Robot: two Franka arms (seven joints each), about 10 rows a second.
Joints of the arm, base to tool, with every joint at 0 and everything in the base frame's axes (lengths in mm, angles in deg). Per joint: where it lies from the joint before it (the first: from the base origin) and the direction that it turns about. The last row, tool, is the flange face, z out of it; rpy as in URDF.
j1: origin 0 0 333 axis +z
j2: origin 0 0 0 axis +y
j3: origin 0 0 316 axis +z
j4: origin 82.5 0 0 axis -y
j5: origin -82.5 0 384 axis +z
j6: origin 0 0 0 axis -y
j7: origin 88 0 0 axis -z
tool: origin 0 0 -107 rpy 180 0 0
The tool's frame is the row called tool.
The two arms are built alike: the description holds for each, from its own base.
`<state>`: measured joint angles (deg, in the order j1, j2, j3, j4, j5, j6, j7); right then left.
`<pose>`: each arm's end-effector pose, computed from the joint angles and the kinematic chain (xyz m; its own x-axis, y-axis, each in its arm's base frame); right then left.
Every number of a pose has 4 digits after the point.
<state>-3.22 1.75 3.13 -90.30 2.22 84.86 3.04 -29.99 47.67 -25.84 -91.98 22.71 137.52 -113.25</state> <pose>0.5527 0.0031 0.5980 0.9906 -0.0509 -0.1270 -0.0556 -0.9979 -0.0337 0.4277 -0.5494 0.1797 0.6560 0.7515 -0.0698 0.7547 -0.6546 0.0453</pose>
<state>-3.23 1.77 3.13 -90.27 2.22 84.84 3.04 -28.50 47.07 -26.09 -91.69 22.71 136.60 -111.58</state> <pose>0.5528 0.0030 0.5980 0.9906 -0.0511 -0.1272 -0.0558 -0.9979 -0.0337 0.4422 -0.5399 0.1878 0.6602 0.7483 -0.0639 0.7510 -0.6585 0.0481</pose>
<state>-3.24 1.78 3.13 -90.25 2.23 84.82 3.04 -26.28 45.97 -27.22 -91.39 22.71 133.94 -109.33</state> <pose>0.5528 0.0029 0.5981 0.9905 -0.0512 -0.1274 -0.0559 -0.9979 -0.0339 0.4564 -0.5282 0.2017 0.6705 0.7398 -0.0555 0.7418 -0.6698 0.0341</pose>
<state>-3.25 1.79 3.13 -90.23 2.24 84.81 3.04 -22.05 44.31 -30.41 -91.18 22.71 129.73 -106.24</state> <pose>0.5529 0.0029 0.5981 0.9905 -0.0513 -0.1274 -0.0561 -0.9978 -0.0341 0.4727 -0.5118 0.2261 0.6851 0.7259 -0.0602 0.7276 -0.6859 0.0108</pose>
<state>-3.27 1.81 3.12 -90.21 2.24 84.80 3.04 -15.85 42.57 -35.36 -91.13 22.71 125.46 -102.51</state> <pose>0.5530 0.0026 0.5981 0.9905 -0.0519 -0.1275 -0.0566 -0.9978 -0.0341 0.4921 -0.4895 0.2573 0.7007 0.7087 -0.0824 0.7109 -0.7033 -0.0031</pose>
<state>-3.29 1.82 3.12 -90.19 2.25 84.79 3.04 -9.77 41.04 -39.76 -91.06 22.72 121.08 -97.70</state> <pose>0.5530 0.0024 0.5981 0.9905 -0.0522 -0.1276 -0.0570 -0.9978 -0.0342 0.5116 -0.4621 0.2850 0.7273 0.6793 -0.0980 0.6810 -0.7320 -0.0191</pose>
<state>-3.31 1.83 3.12 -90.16 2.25 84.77 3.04 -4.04 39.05 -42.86 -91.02 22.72 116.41 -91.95</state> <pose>0.5530 0.0022 0.5982 0.9904 -0.0525 -0.1276 -0.0573 -0.9978 -0.0343 0.5330 -0.4262 0.3114 0.7585 0.6444 -0.0972 0.6439 -0.7640 -0.0404</pose>
